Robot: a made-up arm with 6 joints. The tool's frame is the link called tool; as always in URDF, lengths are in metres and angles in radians.
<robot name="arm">
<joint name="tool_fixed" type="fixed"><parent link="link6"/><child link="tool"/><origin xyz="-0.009 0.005 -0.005" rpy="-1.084 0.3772 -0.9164"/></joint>
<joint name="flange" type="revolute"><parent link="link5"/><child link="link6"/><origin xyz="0.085 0.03 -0.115" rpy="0 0 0"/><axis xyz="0 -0.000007 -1"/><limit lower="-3.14" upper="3.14" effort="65" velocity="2.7"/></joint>
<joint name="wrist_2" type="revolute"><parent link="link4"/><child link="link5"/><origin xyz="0.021 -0.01 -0.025" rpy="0 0 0"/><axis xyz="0 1 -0.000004"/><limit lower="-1.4" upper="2.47" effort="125" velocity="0.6"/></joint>
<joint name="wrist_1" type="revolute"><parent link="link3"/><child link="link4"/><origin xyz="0.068 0.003 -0.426" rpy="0 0 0"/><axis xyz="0 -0.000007 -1"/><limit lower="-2.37" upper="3.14" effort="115" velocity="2.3"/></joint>
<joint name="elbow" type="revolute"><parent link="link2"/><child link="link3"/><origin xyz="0.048 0 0.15" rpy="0 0 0"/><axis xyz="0 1 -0.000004"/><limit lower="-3.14" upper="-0.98" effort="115" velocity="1.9"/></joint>
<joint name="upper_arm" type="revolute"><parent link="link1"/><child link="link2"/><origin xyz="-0.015 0.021 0.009" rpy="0 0 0"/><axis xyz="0 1 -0.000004"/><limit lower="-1.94" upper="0.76" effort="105" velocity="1.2"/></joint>
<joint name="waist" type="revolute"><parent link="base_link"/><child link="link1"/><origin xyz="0.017 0.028 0.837" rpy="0 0 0"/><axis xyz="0 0 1"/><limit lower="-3.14" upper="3.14" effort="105" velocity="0.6"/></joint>
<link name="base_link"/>
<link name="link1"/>
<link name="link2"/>
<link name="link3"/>
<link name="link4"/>
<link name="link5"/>
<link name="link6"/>
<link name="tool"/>
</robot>
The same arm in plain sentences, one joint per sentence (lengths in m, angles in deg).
The arm has six revolute joints in a row. What follows holds with every joint at zero, and every direction is one of the base frame's. The first joint lies 0.017 m along +x and 0.028 m along +y and 0.837 m along +z from the base frame's origin and turns about +z, from -179.91 to 179.91 deg. The second joint lies 0.015 m along -x and 0.021 m along +y and 0.009 m along +z from the first joint and turns about +y, from -111.15 to 43.54 deg. The third joint lies 0.048 m along +x and 0.15 m along +z from the second joint and turns about +y, from -179.91 to -56.15 deg. The fourth joint lies 0.068 m along +x and 0.003 m along +y and 0.426 m along -z from the third joint and turns about -z, from -135.79 to 179.91 deg. The fifth joint lies 0.021 m along +x and 0.01 m along -y and 0.025 m along -z from the fourth joint and turns about +y, from -80.21 to 141.52 deg. The sixth joint lies 0.085 m along +x and 0.03 m along +y and 0.115 m along -z from the fifth joint and turns about -z, from -179.91 to 179.91 deg. The tool frame, which is the frame that the pose is given for, lies 0.009 m along -x and 0.005 m along +y and 0.005 m along -z from the sixth joint; its axes are the base frame's turned by roll -62.11, pitch 21.61 and yaw -52.51 deg (as in URDF: about the fixed x, then y, then z).
